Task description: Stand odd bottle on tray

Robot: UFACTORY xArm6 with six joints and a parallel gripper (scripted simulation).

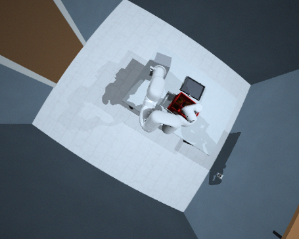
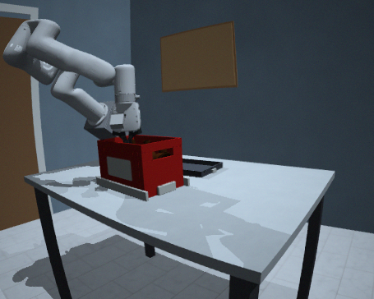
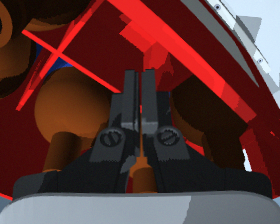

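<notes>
The red crate is 1 cm ahead of my hand, 4 cm to the left of it and 7 cm below it. From my hand the other things lie so: glass bottle: 7 cm behind, 10 cm to the left, 7 cm below; dark tray: 5 cm ahead, 33 cm to the left, 15 cm below.
</notes>
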